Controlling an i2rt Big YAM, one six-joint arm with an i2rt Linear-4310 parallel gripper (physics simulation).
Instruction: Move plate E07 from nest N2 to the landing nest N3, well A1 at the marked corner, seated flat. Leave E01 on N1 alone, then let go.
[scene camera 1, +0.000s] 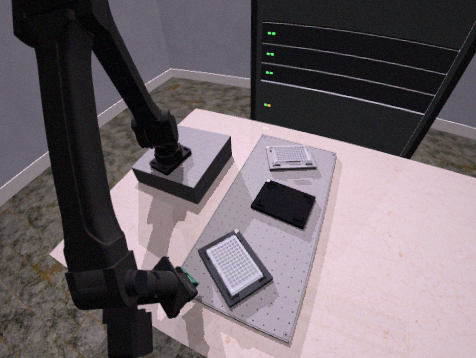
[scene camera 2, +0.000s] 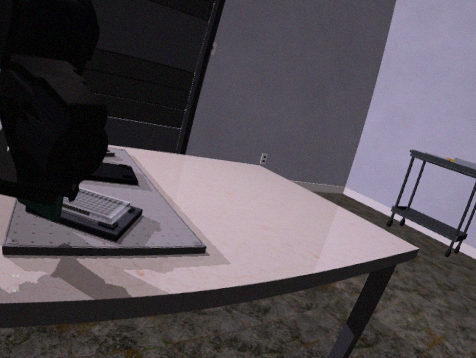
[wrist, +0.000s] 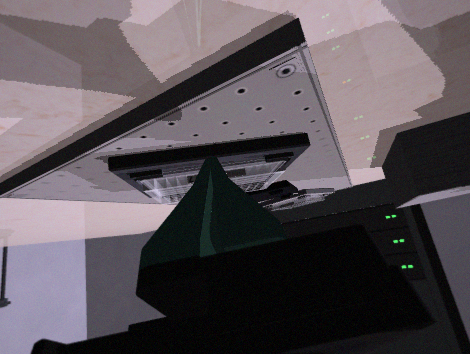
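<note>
A clear-white well plate (scene camera 1: 235, 264) (scene camera 2: 102, 206) (wrist: 167, 186) sits in the near dark nest (scene camera 1: 265, 277) (scene camera 2: 127, 225) (wrist: 150, 158) and looks flat. The middle dark nest (scene camera 1: 284, 204) (scene camera 2: 117, 173) (wrist: 277, 190) holds no plate; a small white mark shows at its corner in scene camera 1. A second white plate (scene camera 1: 290, 154) (wrist: 305, 198) sits at the far end. Plate and nest labels are not readable. My gripper (scene camera 1: 192, 277) (scene camera 2: 50, 210) (wrist: 212, 164) is shut and empty, its green fingertips beside the near nest. The fingers hide part of the near plate in the wrist view.
The nests stand on a perforated board (scene camera 1: 280, 250) (scene camera 2: 170, 240) (wrist: 240, 110) on the table (scene camera 1: 390, 240) (scene camera 2: 240, 215). The arm's base stands on a grey block (scene camera 1: 210, 150) left of the board. A dark rack cabinet (scene camera 1: 350, 30) stands behind the table.
</note>
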